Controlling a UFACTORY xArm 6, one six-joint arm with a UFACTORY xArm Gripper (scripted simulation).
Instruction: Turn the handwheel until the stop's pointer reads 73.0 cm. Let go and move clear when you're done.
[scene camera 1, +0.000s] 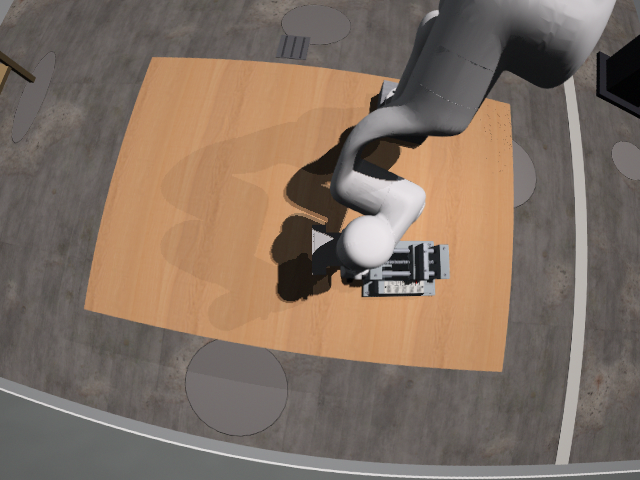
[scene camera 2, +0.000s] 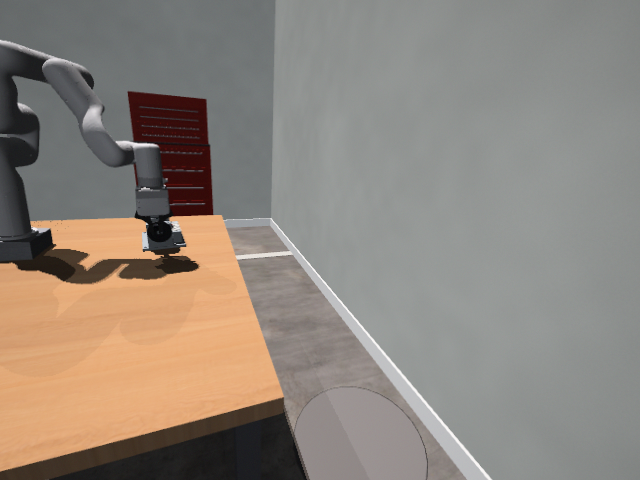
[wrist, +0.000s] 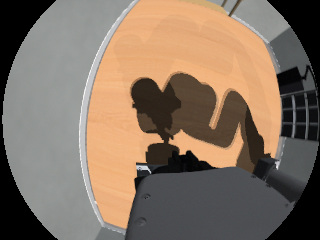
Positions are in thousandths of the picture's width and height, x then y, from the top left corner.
In view: the gripper (scene camera 2: 245, 489).
The gripper shows as well in the wrist view (wrist: 564, 660).
